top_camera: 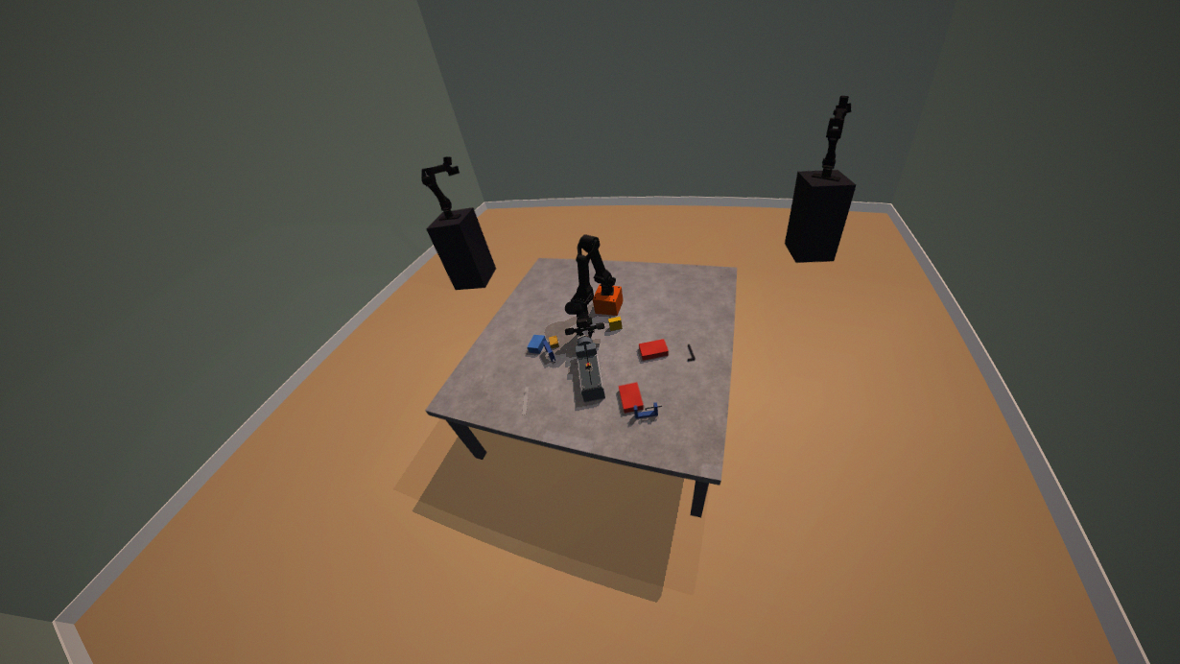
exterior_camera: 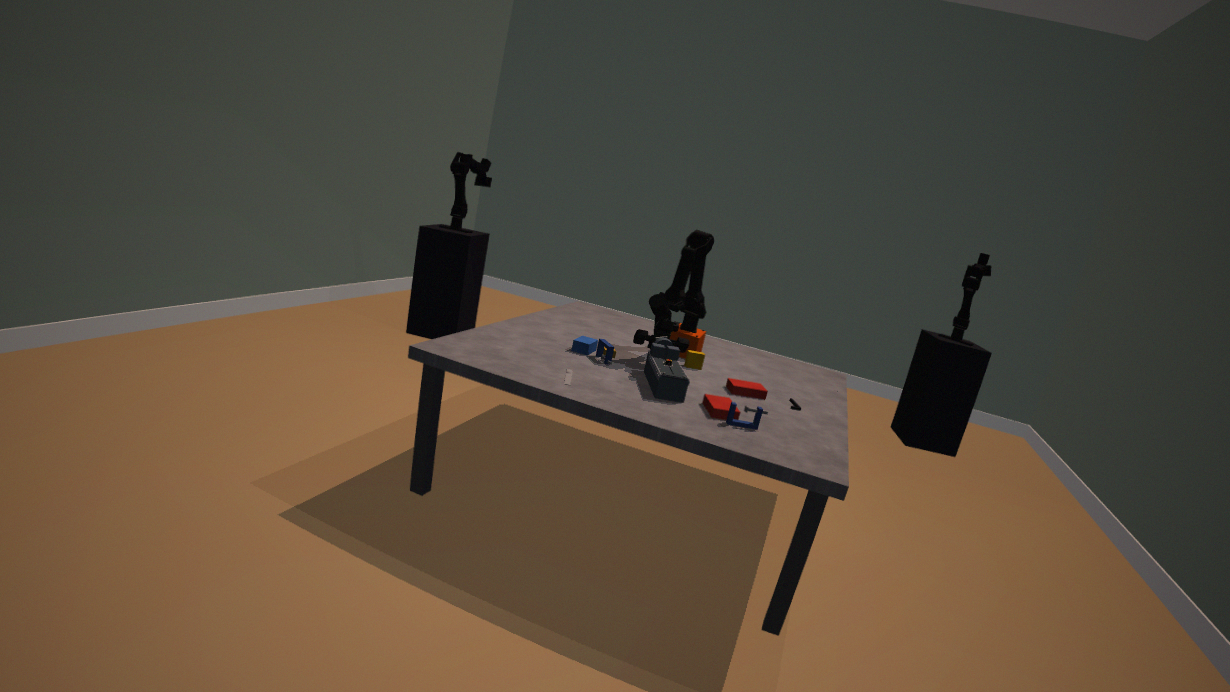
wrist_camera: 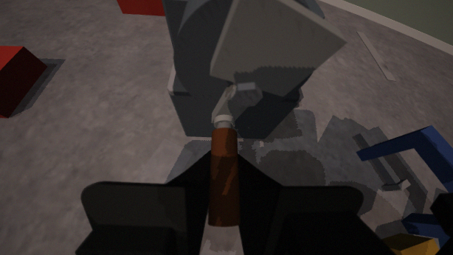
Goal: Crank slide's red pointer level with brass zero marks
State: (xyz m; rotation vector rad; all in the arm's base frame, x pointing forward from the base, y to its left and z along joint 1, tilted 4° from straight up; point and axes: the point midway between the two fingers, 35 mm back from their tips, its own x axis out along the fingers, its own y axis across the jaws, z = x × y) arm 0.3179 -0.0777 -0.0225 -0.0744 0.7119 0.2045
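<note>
My gripper tip is 16 cm short of the red pointer, 5 cm below it and 3 cm to the right of it. Also, from my gripper tip: yellow cube 16 cm behind, 12 cm to the left; then blue block 27 cm to the right, 4 cm behind, 1 cm below; then brown crank handle 3 cm above, 2 cm behind.
</note>
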